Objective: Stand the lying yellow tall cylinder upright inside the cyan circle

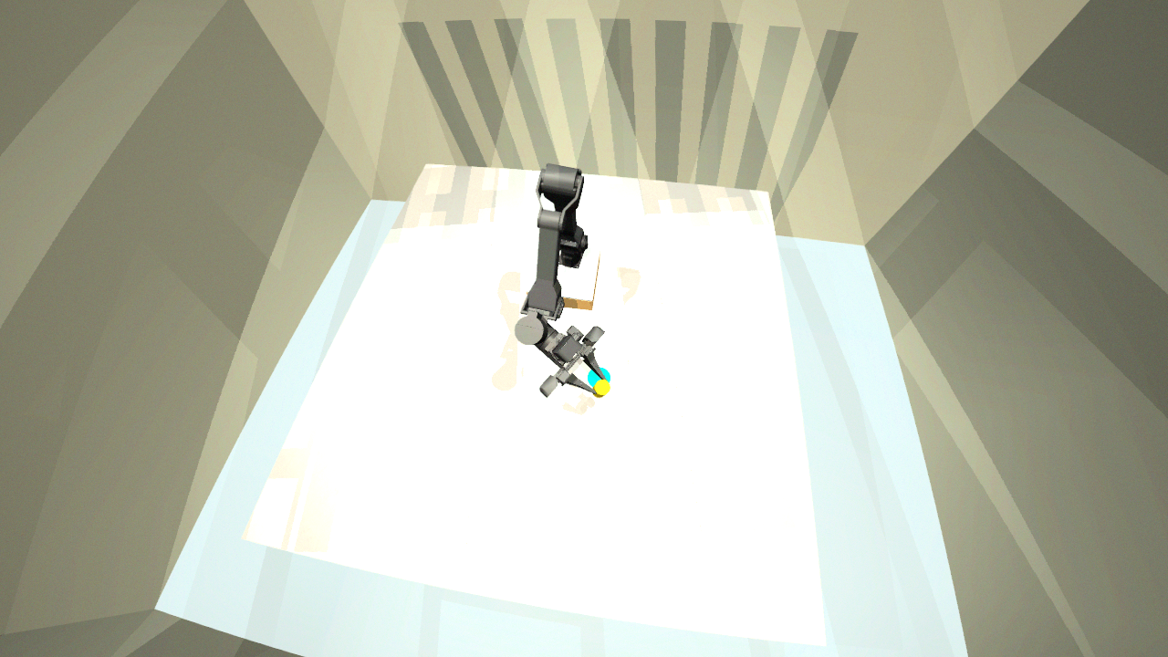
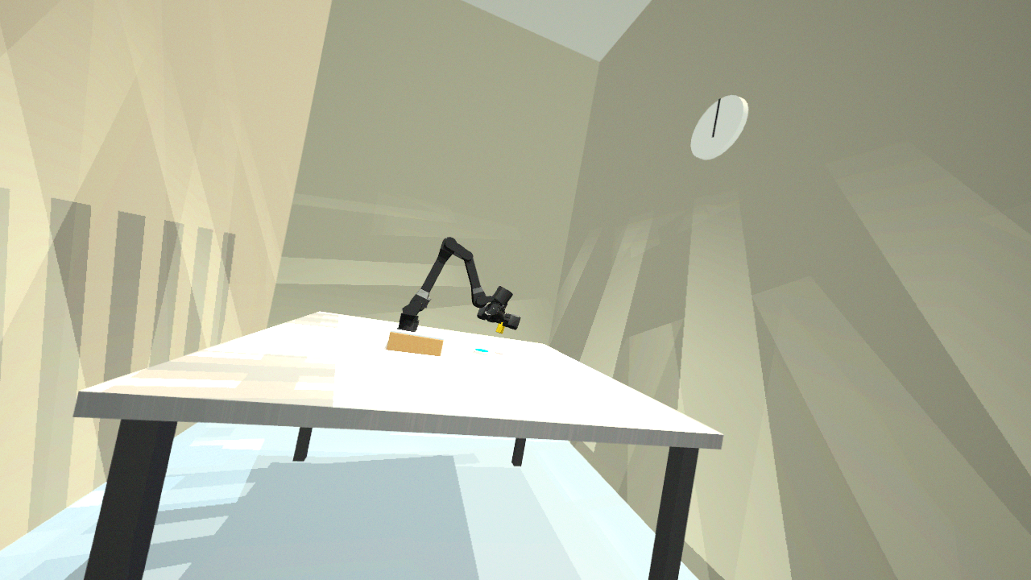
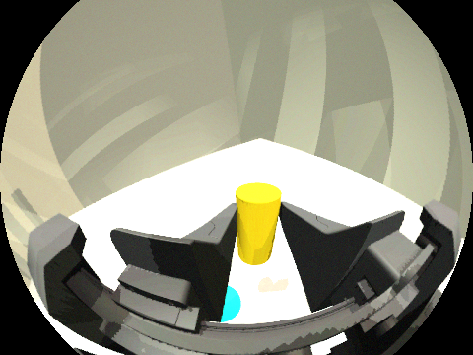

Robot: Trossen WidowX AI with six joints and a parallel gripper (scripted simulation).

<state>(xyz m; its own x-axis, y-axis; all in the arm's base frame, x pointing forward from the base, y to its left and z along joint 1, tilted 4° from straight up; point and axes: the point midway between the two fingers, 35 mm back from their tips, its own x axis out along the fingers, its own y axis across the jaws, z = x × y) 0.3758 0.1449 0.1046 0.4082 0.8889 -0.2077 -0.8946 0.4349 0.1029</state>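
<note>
My gripper tip is now 14 cm above the cyan circle, 7 cm past it and 2 cm to the left of it. Also, from my gripper tip: yellow cylinder 2 cm below.
</note>
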